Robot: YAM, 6 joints.
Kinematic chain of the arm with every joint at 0, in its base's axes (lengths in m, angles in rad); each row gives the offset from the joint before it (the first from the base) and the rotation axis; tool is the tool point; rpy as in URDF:
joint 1: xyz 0 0 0.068 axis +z
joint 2: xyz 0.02 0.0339 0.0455 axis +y
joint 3: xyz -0.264 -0.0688 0 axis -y
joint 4: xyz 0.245 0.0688 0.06 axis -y
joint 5: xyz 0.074 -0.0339 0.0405 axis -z
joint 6: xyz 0.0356 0 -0.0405 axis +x
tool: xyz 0 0 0 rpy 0 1.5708 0
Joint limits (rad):
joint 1: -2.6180..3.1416
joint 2: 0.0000..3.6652
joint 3: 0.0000..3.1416
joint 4: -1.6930..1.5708
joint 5: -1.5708..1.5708
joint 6: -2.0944..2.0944
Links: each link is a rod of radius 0.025 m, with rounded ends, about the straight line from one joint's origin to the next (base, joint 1, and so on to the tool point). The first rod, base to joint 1, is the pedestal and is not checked.
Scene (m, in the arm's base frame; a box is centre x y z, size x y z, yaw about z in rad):
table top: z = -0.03
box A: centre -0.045 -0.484 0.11 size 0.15 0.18 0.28 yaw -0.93
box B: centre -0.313 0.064 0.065 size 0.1 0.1 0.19 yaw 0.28
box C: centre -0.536 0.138 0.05 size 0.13 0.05 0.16 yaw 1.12
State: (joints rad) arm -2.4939 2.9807 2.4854 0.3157 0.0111 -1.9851
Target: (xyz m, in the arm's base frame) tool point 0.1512 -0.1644 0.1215
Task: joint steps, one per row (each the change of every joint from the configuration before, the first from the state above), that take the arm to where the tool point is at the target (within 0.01 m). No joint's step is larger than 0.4 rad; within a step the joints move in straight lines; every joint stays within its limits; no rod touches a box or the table.
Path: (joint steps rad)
1: 0.2455 -0.3930 0.0229 -0.3348 -0.0224 -0.0182
2: 0.2455 -0.3929 0.0228 -0.3348 -0.0225 -0.0182
3: 0.2455 -0.3930 0.0229 -0.3348 -0.0224 -0.0182
4: 0.2455 -0.3930 0.0229 -0.3347 -0.0224 -0.0183
5: 0.2455 -0.3929 0.0228 -0.3348 -0.0225 -0.0182
6: 0.2454 -0.3930 0.0229 -0.3348 -0.0224 -0.0182
7: 0.0309 0.2125 -0.3628 0.1441 -0.0254 0.0219
8: 0.0308 0.2125 -0.3628 0.1441 -0.0254 0.0218
9: 0.0309 0.2125 -0.3628 0.1441 -0.0254 0.0219
10: 0.0308 0.2125 -0.3628 0.1441 -0.0254 0.0218
11: 0.0309 0.2125 -0.3628 0.1441 -0.0254 0.0219

